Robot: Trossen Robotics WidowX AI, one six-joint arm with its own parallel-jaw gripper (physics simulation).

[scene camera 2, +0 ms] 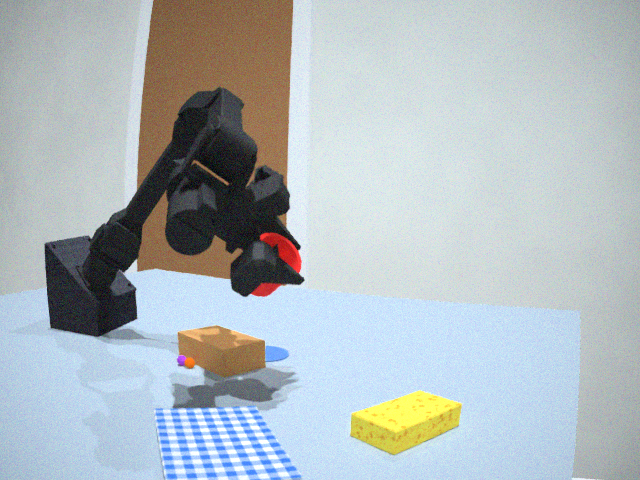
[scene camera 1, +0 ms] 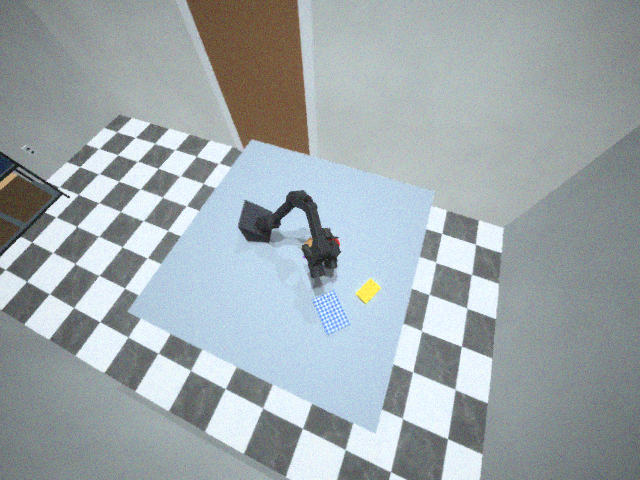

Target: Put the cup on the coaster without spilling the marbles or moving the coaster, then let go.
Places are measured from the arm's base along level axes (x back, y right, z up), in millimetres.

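Pixels of known places: gripper, between the fingertips: (scene camera 2: 300,265) (scene camera 1: 339,244); arm's base, origin of its link: (scene camera 2: 92,279) (scene camera 1: 260,226).
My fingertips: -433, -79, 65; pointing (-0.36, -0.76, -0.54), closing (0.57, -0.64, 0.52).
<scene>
Ahead of a thing's pixels: the offset from my fingertips to its middle, as dx, dy, dz.
My gripper (scene camera 1: 324,270) (scene camera 2: 300,264) is shut on the red cup {+42, +21, -5} (scene camera 1: 337,241) (scene camera 2: 290,254) and holds it in the air, well above the table. The cup looks strongly tilted in scene camera 2, partly covered by a finger; its inside cannot be made out. A purple marble {+158, +88, -154} (scene camera 2: 181,360) and an orange marble {+141, +87, -154} (scene camera 2: 189,362) lie on the table, outside the cup, at the left side of the brown box. The blue round coaster {+110, -49, -160} (scene camera 2: 277,353) lies flat on the table, partly hidden behind the box; it does not show in scene camera 1.
The brown box {+128, +32, -140} (scene camera 1: 309,241) (scene camera 2: 222,351) stands below the arm, near the coaster. A blue-and-white checked cloth {-104, +279, -149} (scene camera 1: 330,312) (scene camera 2: 222,441) lies in front of the box. A yellow sponge {-220, +97, -146} (scene camera 1: 368,290) (scene camera 2: 405,421) lies to the right of the cloth.
</scene>
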